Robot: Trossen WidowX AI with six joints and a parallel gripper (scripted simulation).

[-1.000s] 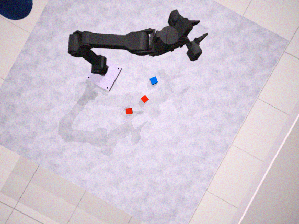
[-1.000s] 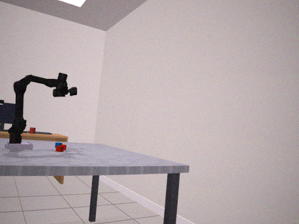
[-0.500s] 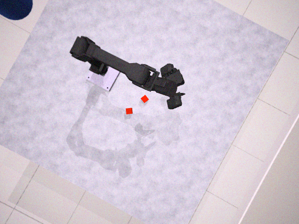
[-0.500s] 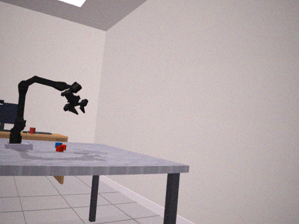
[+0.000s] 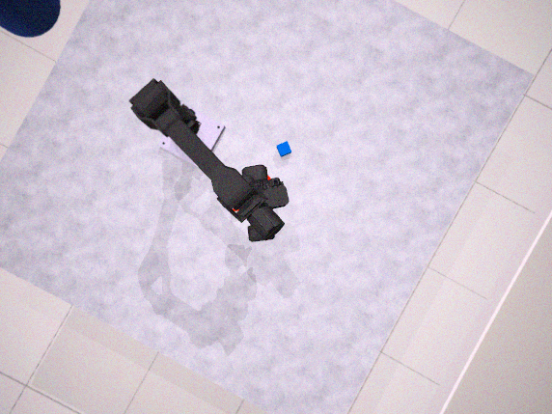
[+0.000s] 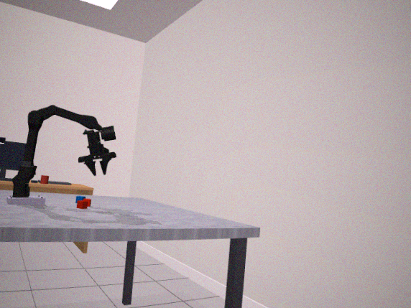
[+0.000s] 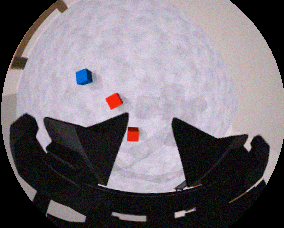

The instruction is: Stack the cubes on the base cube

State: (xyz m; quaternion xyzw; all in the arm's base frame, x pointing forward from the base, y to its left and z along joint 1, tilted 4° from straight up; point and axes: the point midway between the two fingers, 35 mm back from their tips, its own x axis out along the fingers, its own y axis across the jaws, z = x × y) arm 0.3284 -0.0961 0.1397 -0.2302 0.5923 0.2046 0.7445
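Right now my gripper tip is 17 cm to the right of the blue base cube, 14 cm above it and 4 cm past it. Also, from my gripper tip: red cube (14 cm below, 6 cm to the left, 3 cm behind).
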